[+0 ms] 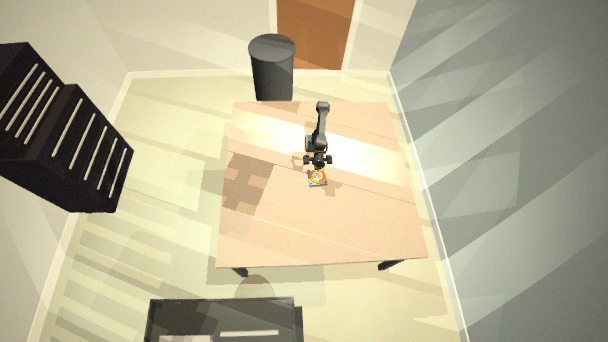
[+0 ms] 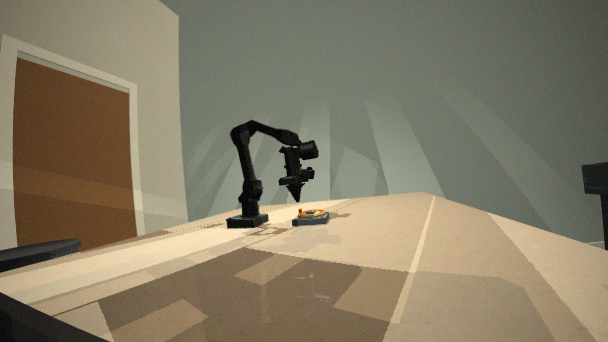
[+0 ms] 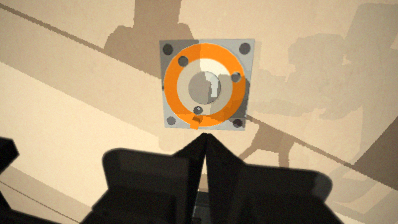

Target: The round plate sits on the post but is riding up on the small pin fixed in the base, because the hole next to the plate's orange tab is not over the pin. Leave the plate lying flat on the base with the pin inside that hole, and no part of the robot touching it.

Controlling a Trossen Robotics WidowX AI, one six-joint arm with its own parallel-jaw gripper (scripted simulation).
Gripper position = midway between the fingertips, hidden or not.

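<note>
Round plate [image 3: 213, 58]. Square grey base [image 3: 243, 49]. Gripper [image 2: 297, 202], also [image 3: 206, 137]: shut, holding nothing.
</note>
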